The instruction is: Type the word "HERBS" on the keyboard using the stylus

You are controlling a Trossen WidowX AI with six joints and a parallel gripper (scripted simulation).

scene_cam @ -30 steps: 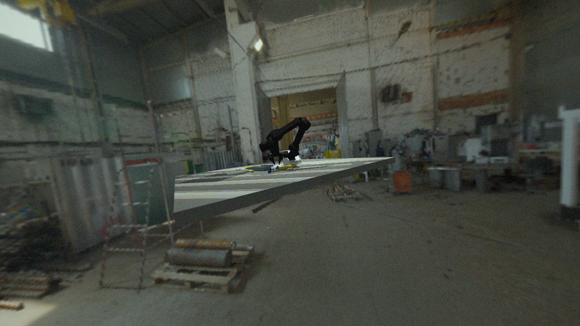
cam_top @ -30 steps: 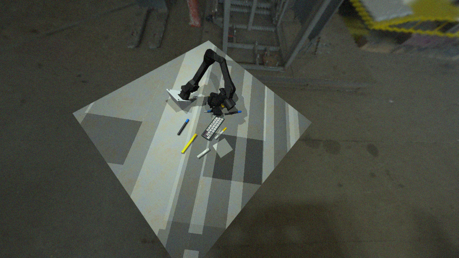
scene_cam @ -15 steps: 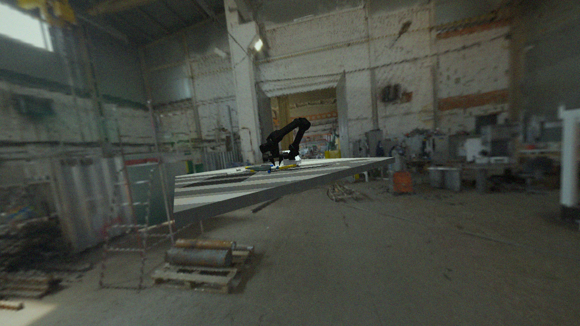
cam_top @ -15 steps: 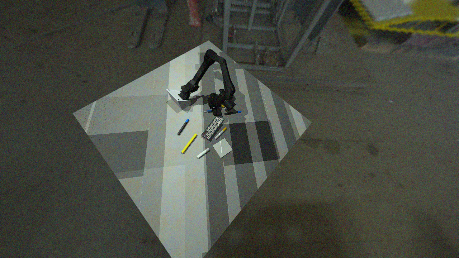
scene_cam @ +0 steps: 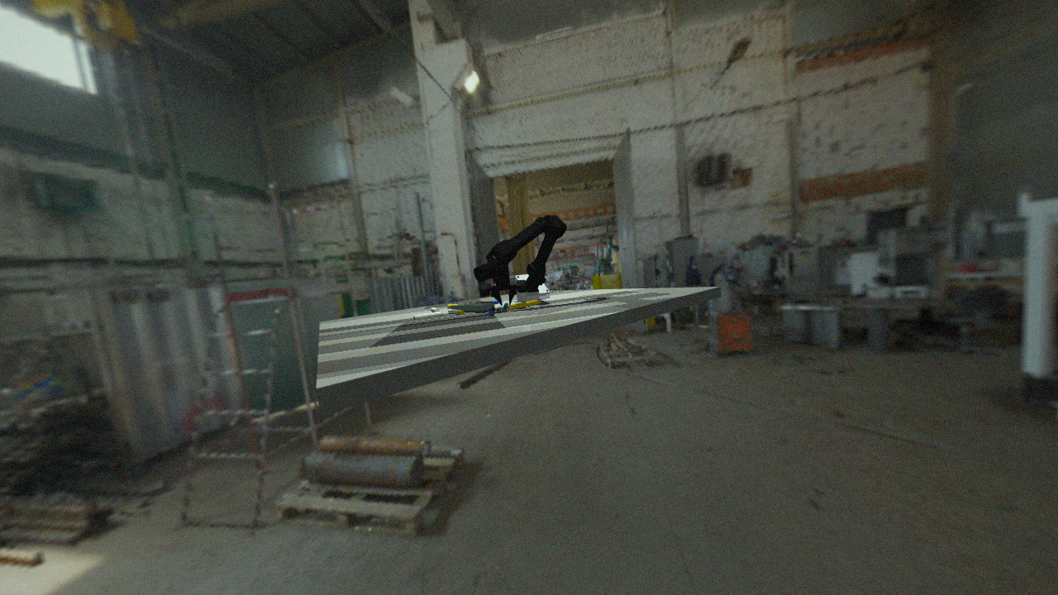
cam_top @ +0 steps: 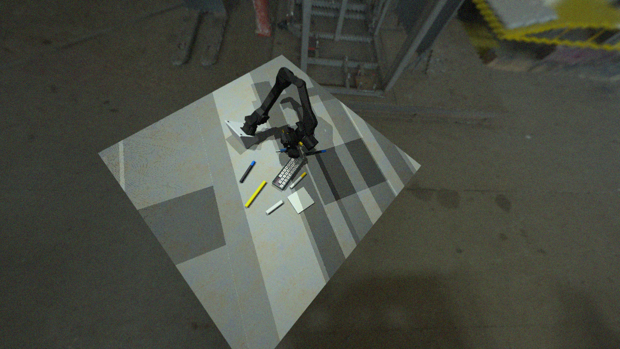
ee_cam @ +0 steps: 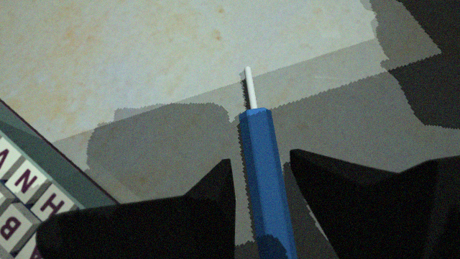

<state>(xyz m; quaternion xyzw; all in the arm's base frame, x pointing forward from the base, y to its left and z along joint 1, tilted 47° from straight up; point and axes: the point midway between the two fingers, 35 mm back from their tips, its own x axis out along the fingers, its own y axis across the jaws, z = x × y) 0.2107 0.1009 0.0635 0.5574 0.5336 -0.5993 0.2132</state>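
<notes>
Now: the white-and-yellow pen 19 cm ahead of my gripper tip and 6 cm to the right of it. Round my gripper tip: yellow stick (10 cm ahead, 29 cm to the right); then thin grey tip (3 cm behind, 4 cm to the right); then blue stylus (1 cm behind, 1 cm to the right).
</notes>
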